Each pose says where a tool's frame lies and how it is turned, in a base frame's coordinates. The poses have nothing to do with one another.
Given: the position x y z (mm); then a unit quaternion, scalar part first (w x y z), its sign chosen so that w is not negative.
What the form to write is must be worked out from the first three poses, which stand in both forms.
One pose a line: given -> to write
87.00, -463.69, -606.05, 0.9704, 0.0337, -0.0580, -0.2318 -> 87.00, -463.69, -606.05, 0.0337, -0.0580, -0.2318, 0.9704
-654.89, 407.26, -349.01, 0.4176, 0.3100, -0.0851, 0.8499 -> -654.89, 407.26, -349.01, 0.3100, -0.0851, 0.8499, 0.4176
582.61, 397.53, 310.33, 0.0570, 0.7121, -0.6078, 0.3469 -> 582.61, 397.53, 310.33, 0.7121, -0.6078, 0.3469, 0.0570
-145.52, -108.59, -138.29, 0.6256, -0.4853, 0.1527, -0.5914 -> -145.52, -108.59, -138.29, -0.4853, 0.1527, -0.5914, 0.6256
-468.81, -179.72, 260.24, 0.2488, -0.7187, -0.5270, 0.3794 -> -468.81, -179.72, 260.24, -0.7187, -0.5270, 0.3794, 0.2488
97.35, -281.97, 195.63, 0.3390, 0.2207, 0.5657, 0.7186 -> 97.35, -281.97, 195.63, 0.2207, 0.5657, 0.7186, 0.3390
